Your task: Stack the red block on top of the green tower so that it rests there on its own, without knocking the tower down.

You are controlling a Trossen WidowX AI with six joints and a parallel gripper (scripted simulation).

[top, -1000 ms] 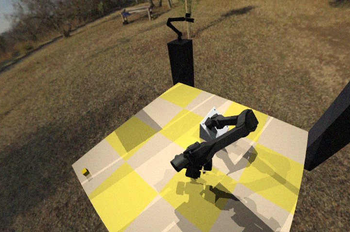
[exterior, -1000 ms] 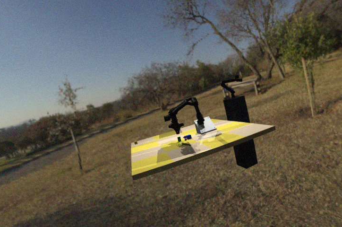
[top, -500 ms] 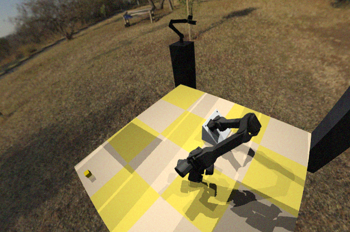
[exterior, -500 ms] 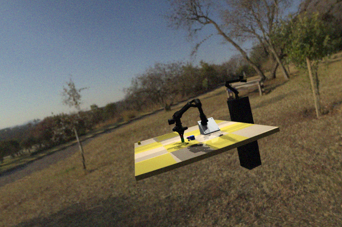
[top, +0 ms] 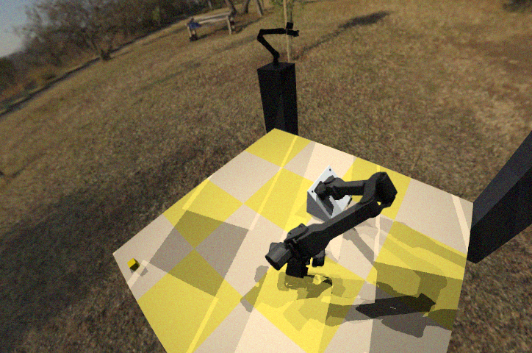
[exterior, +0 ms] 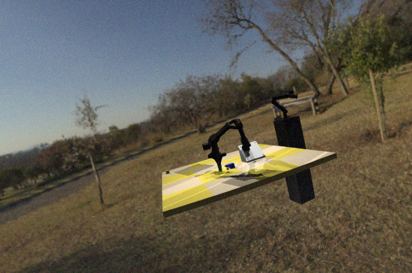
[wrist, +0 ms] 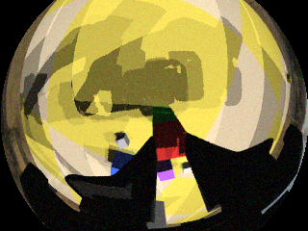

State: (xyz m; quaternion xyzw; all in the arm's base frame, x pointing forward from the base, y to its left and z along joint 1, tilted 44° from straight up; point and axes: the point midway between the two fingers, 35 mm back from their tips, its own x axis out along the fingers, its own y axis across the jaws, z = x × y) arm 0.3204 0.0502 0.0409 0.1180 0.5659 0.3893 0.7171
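Now: the red block right at my gripper tip. Round my gripper tip: yellow block (600 mm to the right, 420 mm ahead, 40 mm below); blue block (100 mm behind, 40 mm below, 30 mm to the left); purple block (90 mm behind, 40 mm to the right, 40 mm below).
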